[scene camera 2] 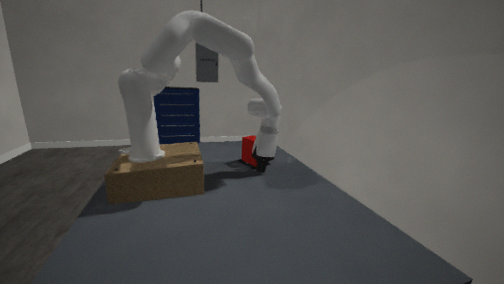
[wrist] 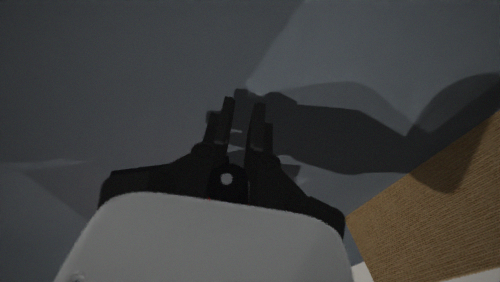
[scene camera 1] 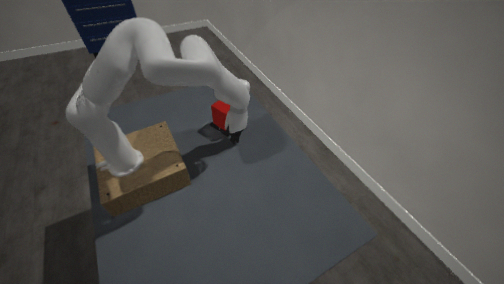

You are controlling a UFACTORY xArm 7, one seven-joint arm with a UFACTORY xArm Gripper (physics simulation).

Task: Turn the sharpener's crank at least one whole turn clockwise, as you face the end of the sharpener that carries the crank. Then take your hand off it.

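Places are measured from the arm's base along level axes (x ahead, y left, z up), in metres.
Pixels of known places: gripper, fingertip midpoint: [scene camera 2: 260,171] [wrist: 242,115] [scene camera 1: 234,142]; arm's base, link origin: [scene camera 2: 147,156] [scene camera 1: 126,163].
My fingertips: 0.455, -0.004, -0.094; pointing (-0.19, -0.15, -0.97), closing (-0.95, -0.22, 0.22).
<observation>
Ahead of a thing's pixels: the offset from my fingertips to its top centre, as dx, dy, dz. "pt": to the spot under its first point. Level surfaces: height alone.
The sharpener {pt -0.023, +0.120, +0.083} [scene camera 1: 219,115] [scene camera 2: 248,150] is a red block at the far right of the mat, partly hidden behind the hand. Its black crank shows in the wrist view as a rounded end {pt +0.015, +0.003, +0.053} [wrist: 226,178] with a pale dot, between the roots of the fingers. The rest of the crank is hidden. My gripper [scene camera 1: 235,139] [scene camera 2: 261,169] [wrist: 242,115] is low in front of the sharpener. Its fingers are nearly together around the crank, with a narrow gap left between the tips. The contact itself is too dark to see clearly.
The arm's base stands on a wooden block [scene camera 1: 145,186] [scene camera 2: 155,182] [wrist: 440,220] to the left of the sharpener. A grey mat {dz -0.012} [scene camera 1: 240,225] [scene camera 2: 260,230] lies under both. A dark blue cabinet [scene camera 1: 102,25] [scene camera 2: 177,112] stands behind, and a wall runs along the right.
</observation>
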